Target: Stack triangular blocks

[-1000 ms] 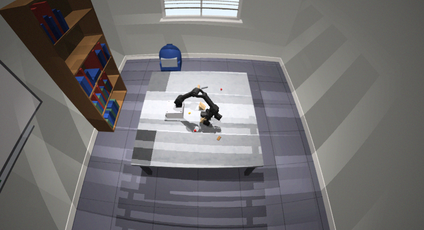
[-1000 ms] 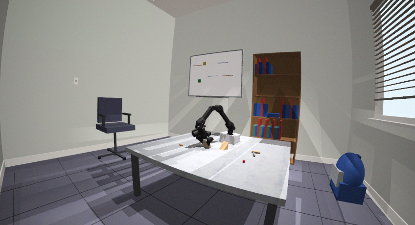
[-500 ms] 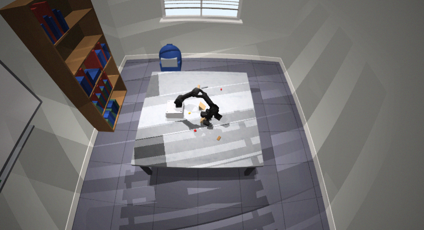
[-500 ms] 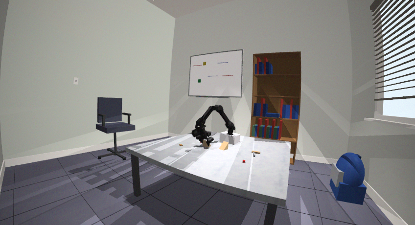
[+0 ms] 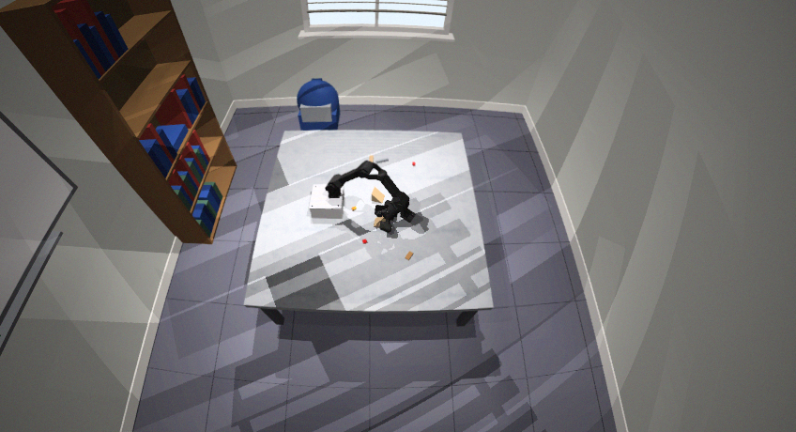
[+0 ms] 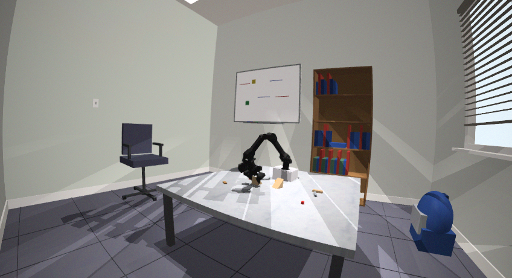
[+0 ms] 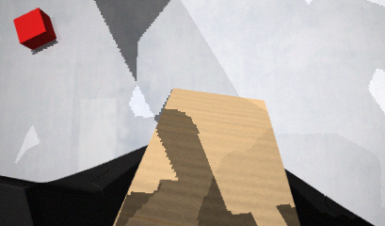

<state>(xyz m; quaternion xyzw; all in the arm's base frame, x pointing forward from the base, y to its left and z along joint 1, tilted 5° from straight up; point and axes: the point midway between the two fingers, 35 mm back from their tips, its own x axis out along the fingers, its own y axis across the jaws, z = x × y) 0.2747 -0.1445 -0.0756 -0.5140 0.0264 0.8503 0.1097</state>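
Now: the orange block 150 mm behind my gripper tip, 110 mm to the left of it and 10 mm below it. Also, from my gripper tip: red cube 100 mm behind, 120 mm to the right, 10 mm below; then wooden triangular block 10 mm ahead, 10 mm above; then grey bar 30 mm ahead, 480 mm to the left.
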